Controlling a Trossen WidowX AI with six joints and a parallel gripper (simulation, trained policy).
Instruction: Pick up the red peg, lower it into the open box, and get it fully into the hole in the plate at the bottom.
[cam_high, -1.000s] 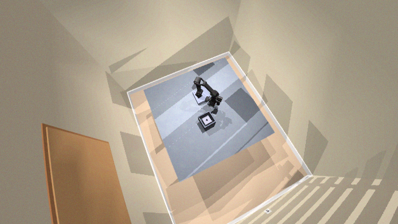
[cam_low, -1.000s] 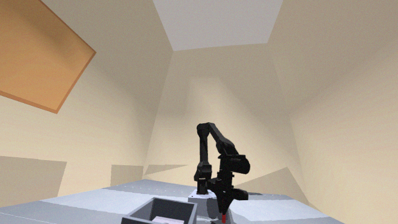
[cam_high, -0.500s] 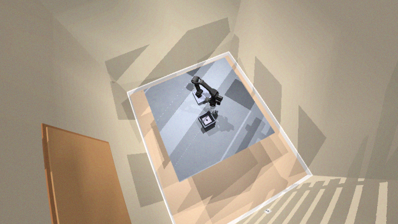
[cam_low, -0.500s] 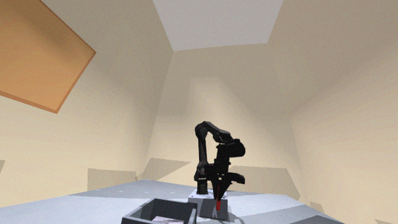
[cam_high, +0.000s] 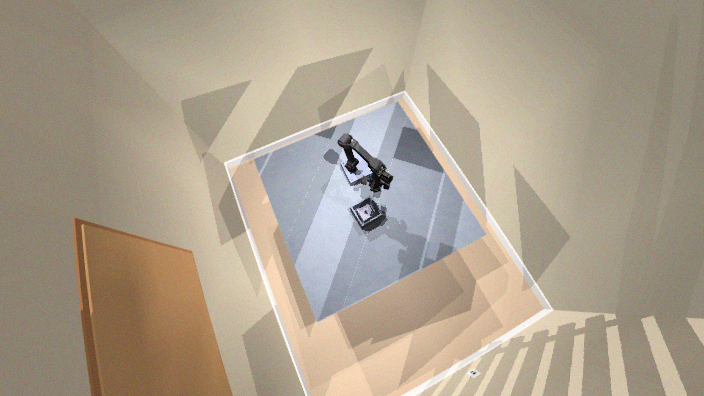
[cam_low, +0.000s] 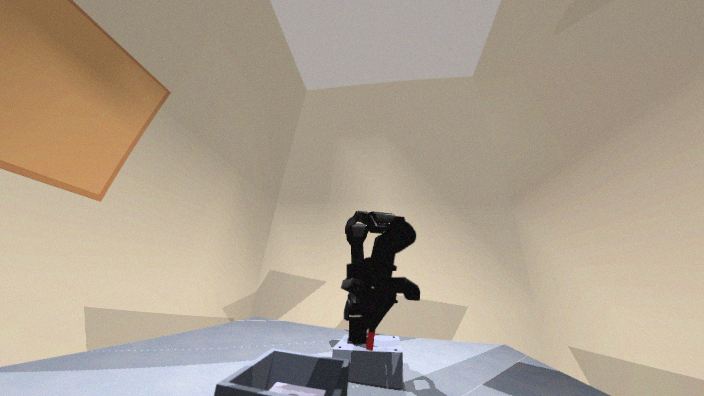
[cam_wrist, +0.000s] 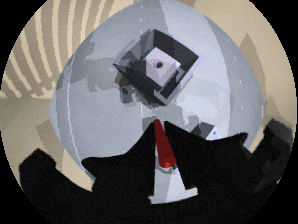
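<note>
My gripper tip is now 70 mm short of the pale plate, 120 mm to the left of it and 100 mm above it. The rest, counted from my gripper tip: red peg (10 mm behind, 10 mm to the left, 10 mm above); then dark box (70 mm ahead, 120 mm to the right, 120 mm below).
</note>
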